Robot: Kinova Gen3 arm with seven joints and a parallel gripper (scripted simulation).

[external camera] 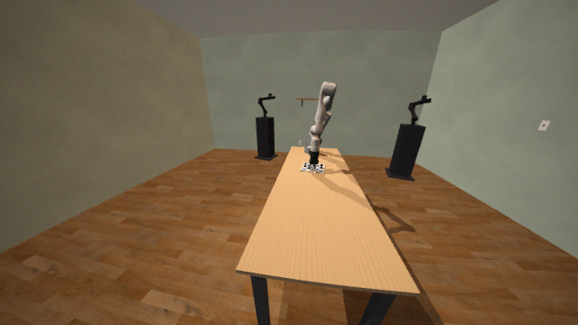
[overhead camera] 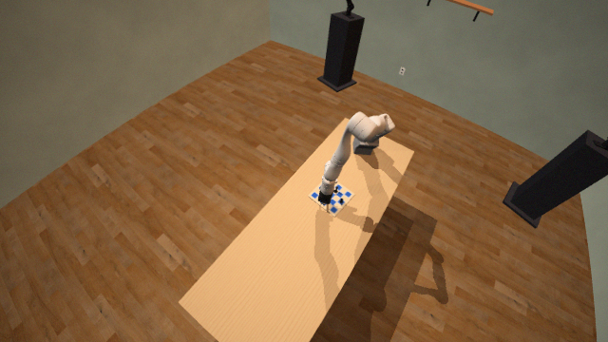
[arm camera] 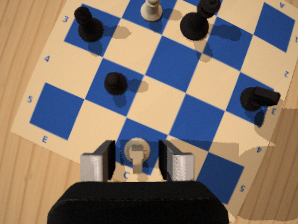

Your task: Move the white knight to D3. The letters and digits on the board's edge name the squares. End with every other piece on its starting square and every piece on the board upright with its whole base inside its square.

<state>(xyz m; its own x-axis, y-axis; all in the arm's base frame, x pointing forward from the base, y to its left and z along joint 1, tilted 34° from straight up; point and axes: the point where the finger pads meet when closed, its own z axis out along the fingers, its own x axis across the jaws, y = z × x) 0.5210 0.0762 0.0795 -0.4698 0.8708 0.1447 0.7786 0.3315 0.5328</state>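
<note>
Right now my hand is 2 cm above the white knight. Round my hand: chessboard: 8 cm behind, 1 cm to the right, 3 cm below; round white piece: 11 cm behind, 5 cm to the right, 2 cm below; black piece: 12 cm behind, 1 cm to the right.
</note>
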